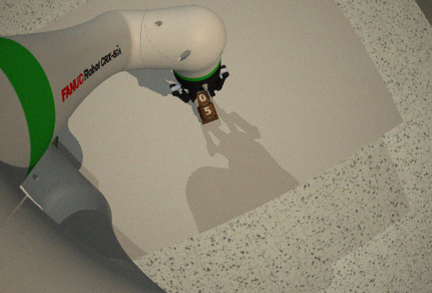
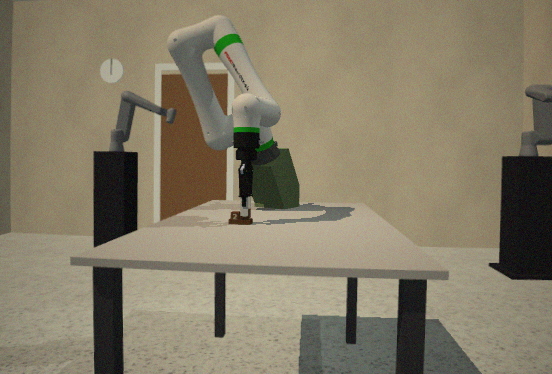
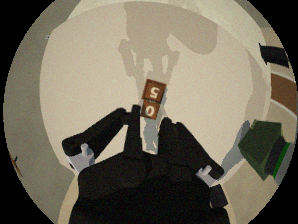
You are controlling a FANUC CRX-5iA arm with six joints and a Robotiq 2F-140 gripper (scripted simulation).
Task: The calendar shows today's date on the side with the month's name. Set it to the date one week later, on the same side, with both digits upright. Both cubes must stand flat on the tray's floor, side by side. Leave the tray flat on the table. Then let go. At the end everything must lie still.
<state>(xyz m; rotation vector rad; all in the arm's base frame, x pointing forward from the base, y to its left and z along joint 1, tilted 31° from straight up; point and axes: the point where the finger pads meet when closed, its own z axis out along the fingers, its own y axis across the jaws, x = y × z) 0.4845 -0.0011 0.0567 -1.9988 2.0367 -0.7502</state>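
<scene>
Right now my hand is 50 mm above the brown tray and 20 mm to the left of it.
</scene>
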